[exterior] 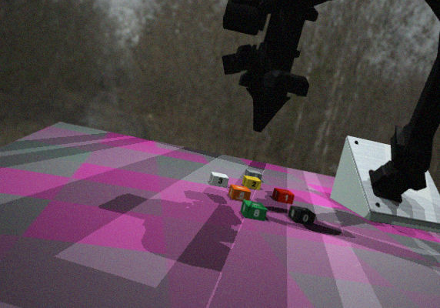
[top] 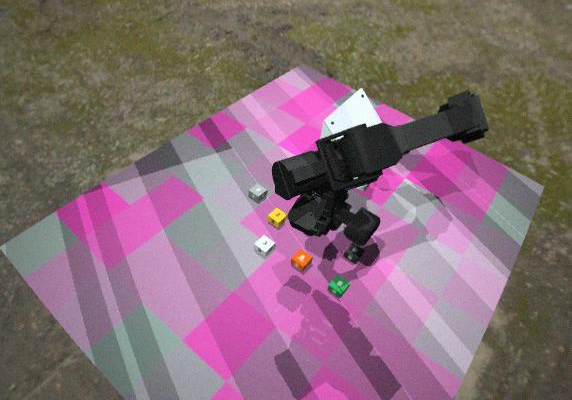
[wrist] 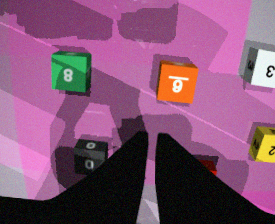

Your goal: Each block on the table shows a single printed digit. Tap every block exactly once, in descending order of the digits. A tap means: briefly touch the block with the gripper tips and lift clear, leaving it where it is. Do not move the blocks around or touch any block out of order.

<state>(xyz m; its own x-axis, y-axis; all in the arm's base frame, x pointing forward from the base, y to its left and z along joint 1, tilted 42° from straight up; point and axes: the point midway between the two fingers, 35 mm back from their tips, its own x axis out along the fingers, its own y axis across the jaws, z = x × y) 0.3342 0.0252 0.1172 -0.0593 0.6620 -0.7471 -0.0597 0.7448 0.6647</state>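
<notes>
Right now my gripper tip is 12 cm above the orange block and 3 cm to the left of it. The rest, counted from my gripper tip: black block 12 cm below, 10 cm behind, 5 cm to the left; red block 12 cm below, 10 cm behind, 7 cm to the right; green block 12 cm below, 7 cm to the left, 1 cm behind.
</notes>
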